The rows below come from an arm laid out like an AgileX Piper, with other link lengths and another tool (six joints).
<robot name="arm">
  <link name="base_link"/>
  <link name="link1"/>
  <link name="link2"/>
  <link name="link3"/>
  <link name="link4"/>
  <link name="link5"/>
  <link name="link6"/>
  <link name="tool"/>
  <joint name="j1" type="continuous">
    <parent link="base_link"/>
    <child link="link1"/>
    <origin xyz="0 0 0.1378" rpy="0 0 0"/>
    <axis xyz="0 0 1"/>
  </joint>
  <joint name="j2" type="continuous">
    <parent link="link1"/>
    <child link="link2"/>
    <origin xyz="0 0 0" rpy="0 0 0"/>
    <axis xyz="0 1 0"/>
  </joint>
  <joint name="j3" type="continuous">
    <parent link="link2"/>
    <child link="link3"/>
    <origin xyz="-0.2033 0 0.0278" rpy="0 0 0"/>
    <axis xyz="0 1 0"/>
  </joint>
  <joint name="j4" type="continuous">
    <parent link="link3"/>
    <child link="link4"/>
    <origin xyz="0.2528 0 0.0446" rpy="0 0 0"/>
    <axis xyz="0.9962 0 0.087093"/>
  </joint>
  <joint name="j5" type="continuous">
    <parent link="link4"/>
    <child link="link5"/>
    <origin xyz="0 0 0" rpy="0 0 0"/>
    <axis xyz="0 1 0"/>
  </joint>
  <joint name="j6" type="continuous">
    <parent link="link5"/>
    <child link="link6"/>
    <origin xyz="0.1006 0 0.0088" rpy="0 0 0"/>
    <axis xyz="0.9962 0 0.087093"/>
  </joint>
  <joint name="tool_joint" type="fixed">
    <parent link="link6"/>
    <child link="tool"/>
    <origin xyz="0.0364 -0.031 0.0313" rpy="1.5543 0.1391 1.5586"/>
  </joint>
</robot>
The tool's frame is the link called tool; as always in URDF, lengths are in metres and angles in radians. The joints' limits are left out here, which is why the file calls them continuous.
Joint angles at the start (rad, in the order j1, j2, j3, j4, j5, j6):
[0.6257 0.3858 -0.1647 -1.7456 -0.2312 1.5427]
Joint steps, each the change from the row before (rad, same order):
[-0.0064 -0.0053 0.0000 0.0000 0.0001 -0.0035]
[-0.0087 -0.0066 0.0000 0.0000 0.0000 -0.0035]
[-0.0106 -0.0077 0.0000 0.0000 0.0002 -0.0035]
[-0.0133 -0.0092 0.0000 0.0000 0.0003 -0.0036]
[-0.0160 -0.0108 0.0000 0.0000 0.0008 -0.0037]
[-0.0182 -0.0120 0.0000 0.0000 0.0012 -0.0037]
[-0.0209 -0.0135 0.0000 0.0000 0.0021 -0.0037]
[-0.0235 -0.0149 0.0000 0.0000 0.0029 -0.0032]
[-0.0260 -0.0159 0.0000 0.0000 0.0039 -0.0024]
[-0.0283 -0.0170 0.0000 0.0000 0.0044 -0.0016]
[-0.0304 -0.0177 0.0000 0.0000 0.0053 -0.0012]
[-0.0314 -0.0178 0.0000 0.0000 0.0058 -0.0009]
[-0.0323 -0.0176 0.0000 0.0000 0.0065 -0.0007]
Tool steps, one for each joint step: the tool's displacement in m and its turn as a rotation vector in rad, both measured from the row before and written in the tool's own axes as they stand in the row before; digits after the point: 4 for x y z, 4 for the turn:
[-0.0015 0.0006 -0.0010 -0.0029 -0.0081 -0.0031]
[-0.0020 0.0007 -0.0013 -0.0034 -0.0106 -0.0028]
[-0.0024 0.0008 -0.0016 -0.0037 -0.0130 -0.0027]
[-0.0031 0.0008 -0.0019 -0.0041 -0.0161 -0.0026]
[-0.0037 0.0009 -0.0022 -0.0045 -0.0197 -0.0025]
[-0.0043 0.0009 -0.0025 -0.0047 -0.0226 -0.0025]
[-0.0050 0.0010 -0.0029 -0.0049 -0.0266 -0.0024]
[-0.0056 0.0010 -0.0032 -0.0049 -0.0303 -0.0020]
[-0.0063 0.0009 -0.0034 -0.0046 -0.0340 -0.0013]
[-0.0068 0.0009 -0.0037 -0.0045 -0.0370 -0.0007]
[-0.0073 0.0008 -0.0039 -0.0041 -0.0401 -0.0005]
[-0.0076 0.0008 -0.0039 -0.0036 -0.0415 -0.0006]
[-0.0078 0.0006 -0.0039 -0.0028 -0.0430 -0.0007]

